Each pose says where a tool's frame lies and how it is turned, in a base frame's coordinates. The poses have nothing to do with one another.
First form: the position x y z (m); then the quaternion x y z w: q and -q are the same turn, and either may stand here.
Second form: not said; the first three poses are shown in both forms.
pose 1, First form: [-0.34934 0.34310 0.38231 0.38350 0.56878 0.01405 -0.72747]
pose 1, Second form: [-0.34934 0.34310 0.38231 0.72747 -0.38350 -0.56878 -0.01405]
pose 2, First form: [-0.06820 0.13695 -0.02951 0.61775 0.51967 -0.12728 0.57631]
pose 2, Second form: [-0.06820 0.13695 -0.02951 0.57631 0.61775 0.51967 -0.12728]
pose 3, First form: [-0.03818 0.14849 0.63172 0.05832 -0.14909 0.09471 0.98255]
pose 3, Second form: [-0.03818 0.14849 0.63172 0.98255 0.05832 -0.14909 0.09471]
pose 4, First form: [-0.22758 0.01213 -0.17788 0.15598 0.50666 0.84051 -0.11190]
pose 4, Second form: [-0.22758 0.01213 -0.17788 0.11190 -0.15598 -0.50666 -0.84051]
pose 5, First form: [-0.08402 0.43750 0.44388 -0.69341 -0.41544 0.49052 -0.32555]
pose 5, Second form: [-0.08402 0.43750 0.44388 0.32555 0.69341 0.41544 -0.49052]
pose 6, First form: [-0.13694 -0.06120 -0.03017 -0.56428 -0.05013 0.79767 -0.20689]
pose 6, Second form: [-0.13694 -0.06120 -0.03017 0.20689 0.56428 0.05013 -0.79767]
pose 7, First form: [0.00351 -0.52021 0.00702 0.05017 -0.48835 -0.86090 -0.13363]
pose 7, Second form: [0.00351 -0.52021 0.00702 0.13363 -0.05017 0.48835 0.86090]
